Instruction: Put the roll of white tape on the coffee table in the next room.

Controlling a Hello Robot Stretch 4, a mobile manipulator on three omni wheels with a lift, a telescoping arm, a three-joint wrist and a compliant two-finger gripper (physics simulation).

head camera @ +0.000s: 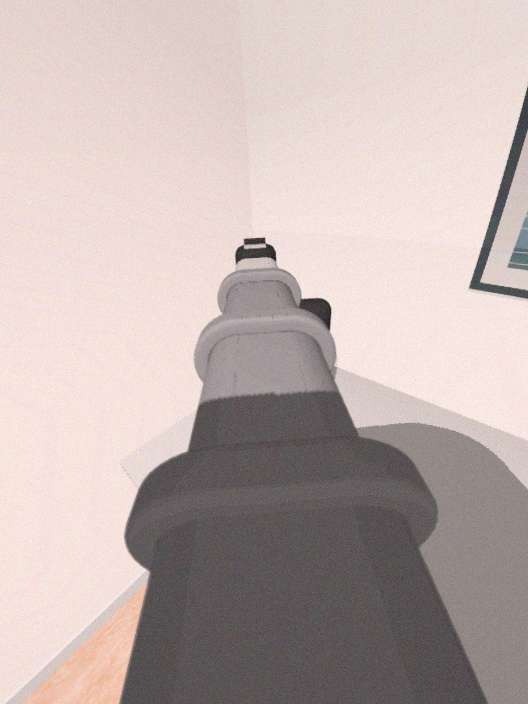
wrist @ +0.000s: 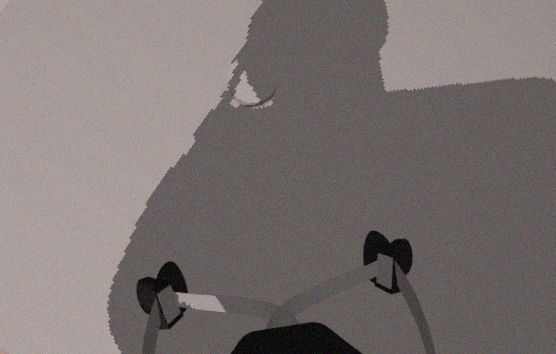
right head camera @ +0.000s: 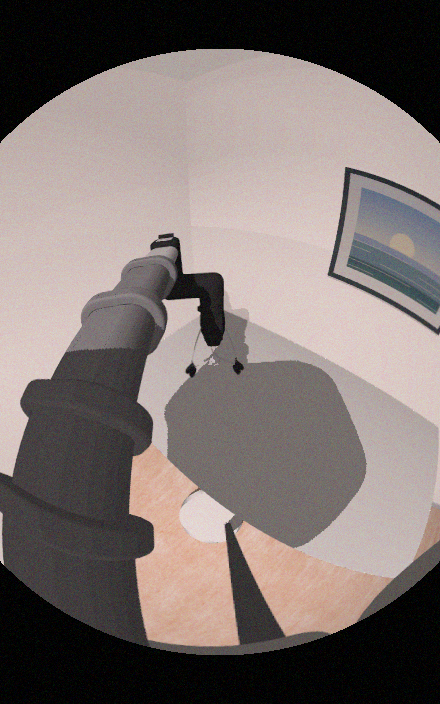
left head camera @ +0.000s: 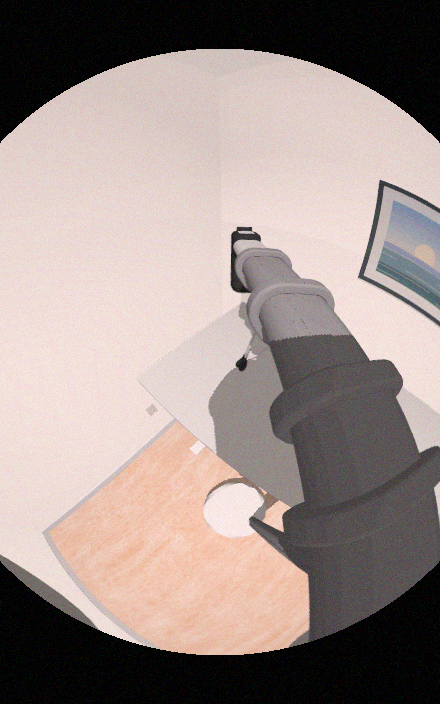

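Pixels of known places: gripper, fingertip midpoint: (wrist: 274, 268) (right head camera: 214, 373) (left head camera: 262, 367); robot's base, link origin: (right head camera: 211, 513) (left head camera: 233, 508).
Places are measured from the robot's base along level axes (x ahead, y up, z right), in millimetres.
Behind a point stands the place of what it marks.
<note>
A pale roll that looks like the white tape (wrist: 246, 93) {z 84, x 636, y 947 mm} lies on a light table top (head camera: 386, 410) {z 382, x 682, y 923 mm} (left head camera: 191, 373) {z -166, x 567, y 923 mm} (right head camera: 399, 519) {z 690, x -199, y 923 mm} (wrist: 75, 150) {z -110, x 609, y 923 mm}, at the upper middle-left of the wrist view. Most of it is in shadow; a small bright part and a dark curved lower edge show. My gripper (right head camera: 214, 367) {z 88, x 484, y 1042 mm} (wrist: 274, 268) {z 88, x 484, y 1042 mm} is open and empty over the table, its two fingertips wide apart. The roll is ahead of the fingertips and a little left of midway between them, not between them. In the head camera view the arm hides the fingers. The coffee table cannot be made out.
Two walls meet in a corner behind the table. A framed seascape (head camera: 494, 238) {z 564, x 702, y 1423 mm} (left head camera: 409, 249) {z 678, x 594, y 1513 mm} (right head camera: 386, 244) {z 688, x 585, y 1502 mm} hangs on the right wall. A round white object (left head camera: 233, 511) {z -10, x -8, y 187 mm} (right head camera: 204, 519) {z -39, x -25, y 187 mm} stands on the wooden floor (left head camera: 155, 560) {z -594, x -473, y -27 mm} (right head camera: 176, 597) {z -313, x -774, y -27 mm} by the table's near edge.
</note>
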